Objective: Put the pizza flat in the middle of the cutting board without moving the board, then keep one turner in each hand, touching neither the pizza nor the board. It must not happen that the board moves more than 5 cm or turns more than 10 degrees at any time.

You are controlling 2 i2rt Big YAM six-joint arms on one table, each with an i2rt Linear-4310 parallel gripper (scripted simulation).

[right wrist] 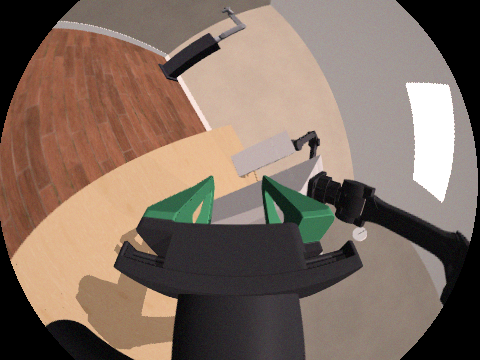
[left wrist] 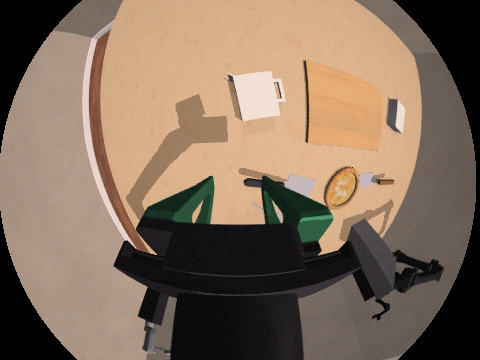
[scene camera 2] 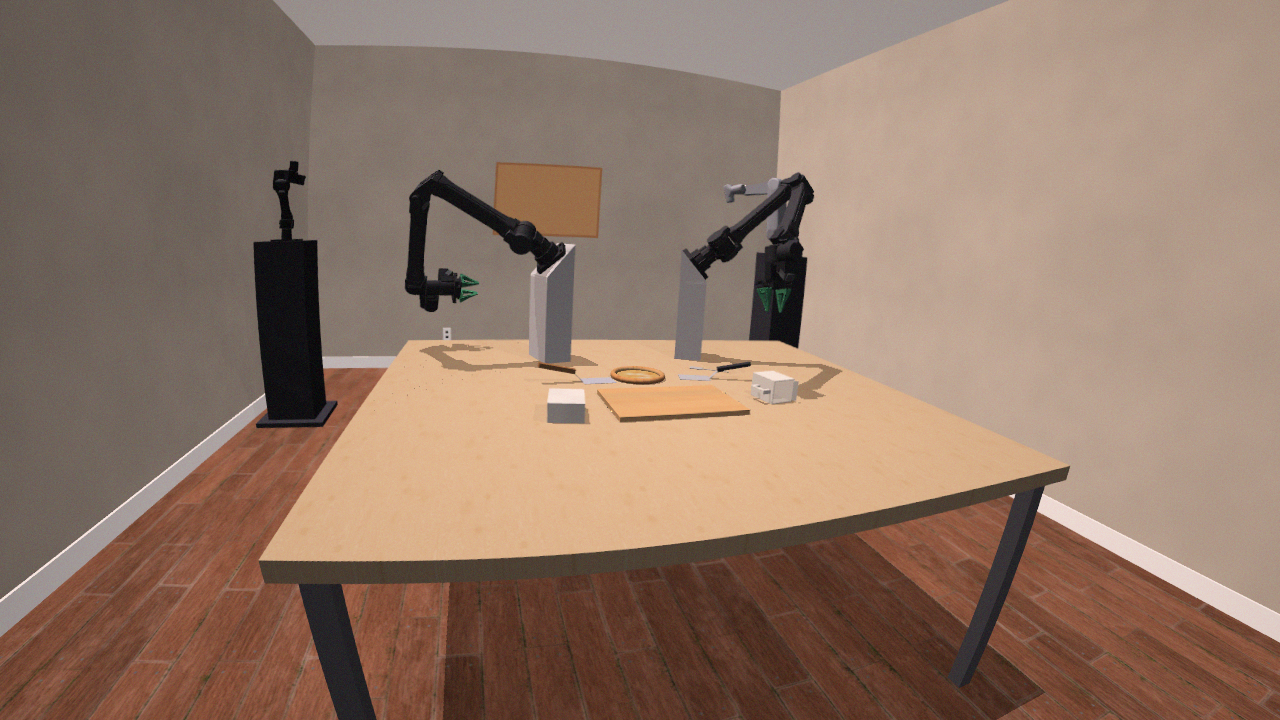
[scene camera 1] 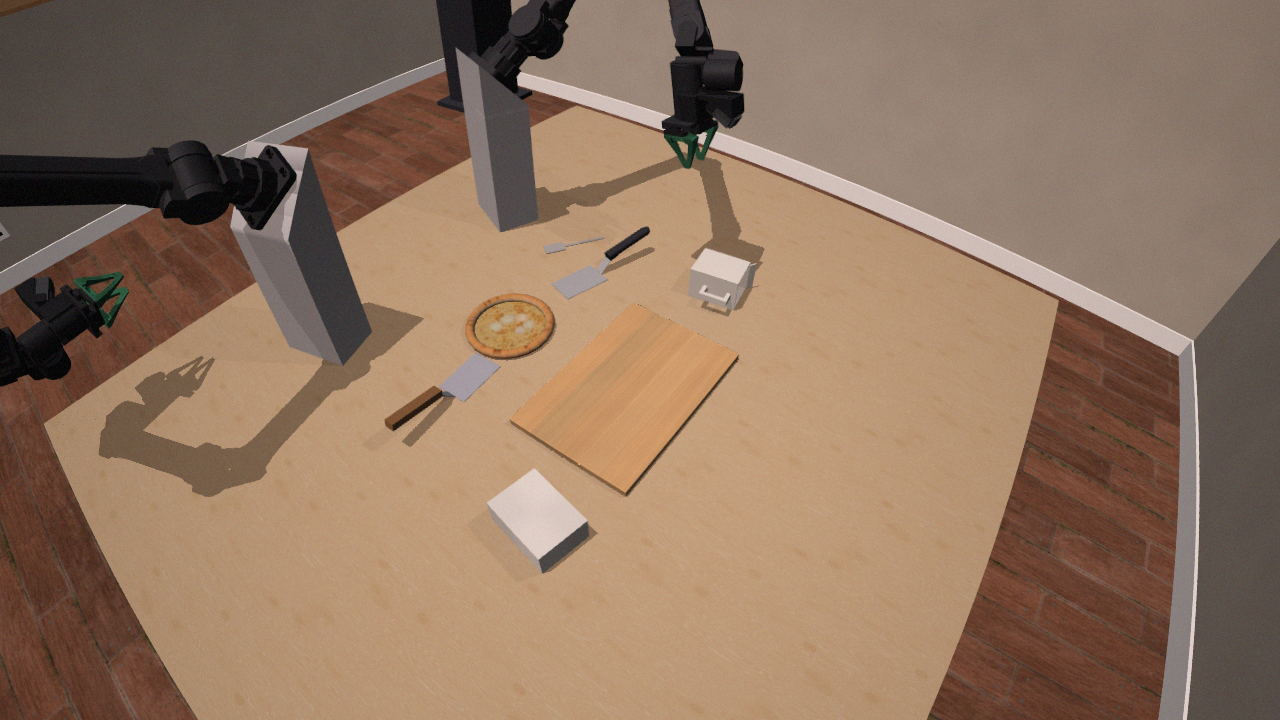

Labels:
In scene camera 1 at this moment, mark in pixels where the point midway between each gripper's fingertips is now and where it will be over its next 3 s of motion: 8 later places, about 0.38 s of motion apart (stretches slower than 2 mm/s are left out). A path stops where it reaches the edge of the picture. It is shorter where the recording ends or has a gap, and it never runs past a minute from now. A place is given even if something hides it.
My left gripper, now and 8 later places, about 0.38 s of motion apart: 693, 164; 687, 173; 681, 180; 675, 186; 668, 193; 663, 199; 656, 205; 648, 211; 643, 215
My right gripper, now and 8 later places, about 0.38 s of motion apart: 124, 281; 137, 313; 154, 339; 175, 363; 198, 380; 221, 391; 250, 397; 279, 394; 302, 387

